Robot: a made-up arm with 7 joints. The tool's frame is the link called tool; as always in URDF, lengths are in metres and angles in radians. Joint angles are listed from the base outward. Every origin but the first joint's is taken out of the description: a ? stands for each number. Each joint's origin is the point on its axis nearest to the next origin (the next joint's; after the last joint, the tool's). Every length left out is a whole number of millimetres.
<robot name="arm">
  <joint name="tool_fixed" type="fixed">
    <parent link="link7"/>
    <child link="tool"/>
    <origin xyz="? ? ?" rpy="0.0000 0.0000 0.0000"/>
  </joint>
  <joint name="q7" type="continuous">
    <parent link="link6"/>
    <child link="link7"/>
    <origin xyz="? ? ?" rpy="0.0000 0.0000 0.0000"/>
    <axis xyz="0 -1 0"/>
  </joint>
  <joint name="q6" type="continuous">
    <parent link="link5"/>
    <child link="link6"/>
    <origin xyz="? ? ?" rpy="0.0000 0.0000 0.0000"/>
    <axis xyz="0 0 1"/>
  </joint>
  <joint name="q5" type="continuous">
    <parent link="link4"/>
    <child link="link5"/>
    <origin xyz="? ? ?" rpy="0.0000 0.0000 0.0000"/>
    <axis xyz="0 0 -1"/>
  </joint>
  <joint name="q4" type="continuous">
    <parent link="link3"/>
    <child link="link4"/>
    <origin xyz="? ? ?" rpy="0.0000 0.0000 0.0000"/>
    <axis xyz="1 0 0"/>
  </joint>
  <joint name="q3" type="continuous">
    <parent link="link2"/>
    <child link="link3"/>
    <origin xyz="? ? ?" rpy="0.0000 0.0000 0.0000"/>
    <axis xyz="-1 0 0"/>
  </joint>
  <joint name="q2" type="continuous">
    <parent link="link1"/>
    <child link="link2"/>
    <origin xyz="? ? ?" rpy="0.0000 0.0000 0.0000"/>
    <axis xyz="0 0 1"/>
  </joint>
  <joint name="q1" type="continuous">
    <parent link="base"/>
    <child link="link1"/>
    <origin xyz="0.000 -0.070 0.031" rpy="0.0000 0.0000 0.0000"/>
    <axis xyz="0 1 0"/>
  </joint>
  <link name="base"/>
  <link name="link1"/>
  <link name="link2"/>
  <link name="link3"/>
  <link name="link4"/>
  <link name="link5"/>
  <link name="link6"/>
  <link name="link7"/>
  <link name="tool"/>
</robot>
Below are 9 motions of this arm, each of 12 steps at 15 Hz.
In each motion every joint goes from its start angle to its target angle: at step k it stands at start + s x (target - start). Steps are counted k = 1, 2, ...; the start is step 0. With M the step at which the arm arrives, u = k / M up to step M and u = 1 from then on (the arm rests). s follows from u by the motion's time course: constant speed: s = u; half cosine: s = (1 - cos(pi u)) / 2; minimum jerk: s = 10 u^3 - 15 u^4 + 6 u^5.
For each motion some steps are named. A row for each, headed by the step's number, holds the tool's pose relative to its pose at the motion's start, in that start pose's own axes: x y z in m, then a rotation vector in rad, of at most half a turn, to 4 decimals.
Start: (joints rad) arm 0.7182 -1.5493 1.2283 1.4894 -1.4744 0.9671 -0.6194
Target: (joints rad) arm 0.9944 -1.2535 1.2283 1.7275 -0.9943 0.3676 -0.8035
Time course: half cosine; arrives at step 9
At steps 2, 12:
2: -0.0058 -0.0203 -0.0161 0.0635 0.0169 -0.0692
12: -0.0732 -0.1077 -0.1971 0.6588 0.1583 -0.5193

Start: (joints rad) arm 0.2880 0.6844 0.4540 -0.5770 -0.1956 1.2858 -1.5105
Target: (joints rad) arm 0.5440 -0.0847 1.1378 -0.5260 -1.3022 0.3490 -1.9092
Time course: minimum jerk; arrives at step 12
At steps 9, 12:
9: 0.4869 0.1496 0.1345 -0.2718 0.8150 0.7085
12: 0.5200 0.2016 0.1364 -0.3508 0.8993 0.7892

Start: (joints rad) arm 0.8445 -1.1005 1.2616 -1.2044 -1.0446 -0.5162 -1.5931
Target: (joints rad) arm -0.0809 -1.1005 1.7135 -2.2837 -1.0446 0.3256 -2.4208
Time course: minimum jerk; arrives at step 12
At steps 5, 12:
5: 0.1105 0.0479 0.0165 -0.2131 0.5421 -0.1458
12: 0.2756 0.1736 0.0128 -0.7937 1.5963 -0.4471

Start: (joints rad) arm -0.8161 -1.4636 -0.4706 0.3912 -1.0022 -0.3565 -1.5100
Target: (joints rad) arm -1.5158 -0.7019 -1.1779 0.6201 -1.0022 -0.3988 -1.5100
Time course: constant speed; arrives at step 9
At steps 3, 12:
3: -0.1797 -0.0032 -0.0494 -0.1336 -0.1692 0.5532
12: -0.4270 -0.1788 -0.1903 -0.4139 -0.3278 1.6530

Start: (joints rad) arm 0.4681 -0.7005 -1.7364 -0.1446 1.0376 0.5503 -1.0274
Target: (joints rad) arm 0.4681 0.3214 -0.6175 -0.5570 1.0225 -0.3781 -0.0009
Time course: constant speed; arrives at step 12
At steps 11, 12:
11: 0.0583 0.4473 -0.1827 -1.2469 -1.2916 -0.8248
12: 0.0665 0.4733 -0.2476 -1.3947 -1.4420 -0.7313

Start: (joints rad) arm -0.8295 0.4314 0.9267 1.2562 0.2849 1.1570 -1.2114
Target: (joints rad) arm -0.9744 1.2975 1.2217 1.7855 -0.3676 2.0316 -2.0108
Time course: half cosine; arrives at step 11
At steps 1, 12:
1: 0.0066 0.0123 0.0069 -0.0438 0.0155 0.0211
12: 0.0318 0.5752 -0.1462 -2.3530 0.2364 0.2509

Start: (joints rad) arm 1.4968 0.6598 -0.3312 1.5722 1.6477 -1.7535 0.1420
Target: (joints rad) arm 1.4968 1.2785 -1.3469 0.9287 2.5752 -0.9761 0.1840
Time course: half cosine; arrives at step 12
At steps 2, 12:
2: 0.0165 -0.0153 0.0083 -0.0172 -0.0470 -0.0218
12: 0.0366 -0.2618 0.2966 -0.2354 -0.6729 -0.4216

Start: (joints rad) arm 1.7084 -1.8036 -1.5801 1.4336 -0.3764 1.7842 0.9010
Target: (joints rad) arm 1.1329 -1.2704 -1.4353 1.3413 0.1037 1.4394 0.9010
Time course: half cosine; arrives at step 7
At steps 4, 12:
4: -0.0748 -0.1151 0.2263 -0.6646 -0.2154 -0.4851
12: -0.1540 -0.0914 0.3102 -0.9720 -0.3941 -0.8787

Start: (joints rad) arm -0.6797 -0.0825 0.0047 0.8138 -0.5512 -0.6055 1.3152
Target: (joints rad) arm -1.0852 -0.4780 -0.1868 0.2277 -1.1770 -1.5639 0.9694
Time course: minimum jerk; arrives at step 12
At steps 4, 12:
4: 0.0377 0.0307 0.0768 -0.0853 -0.0519 0.0384
12: 0.0644 0.0790 0.4010 -0.4342 -0.2567 -0.0393

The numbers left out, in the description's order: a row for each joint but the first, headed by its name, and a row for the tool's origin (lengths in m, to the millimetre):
tool: 0.080 0.000 0.028
q7: 0.103 -0.135 0.000
q6: 0.193 0.007 0.000
q5: 0.000 -0.041 0.101
q4: 0.000 0.281 0.115
q3: 0.072 -0.086 0.000
q2: 0.048 0.000 0.287

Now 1 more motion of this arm.
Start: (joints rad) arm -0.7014 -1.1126 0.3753 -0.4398 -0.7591 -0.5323 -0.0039
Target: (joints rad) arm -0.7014 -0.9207 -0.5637 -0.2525 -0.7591 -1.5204 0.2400
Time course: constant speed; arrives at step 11
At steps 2, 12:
2: -0.0507 -0.0846 0.0361 0.1971 -0.0948 -0.1562
12: -0.2577 -0.3753 -0.0672 1.0274 0.0450 -0.8092

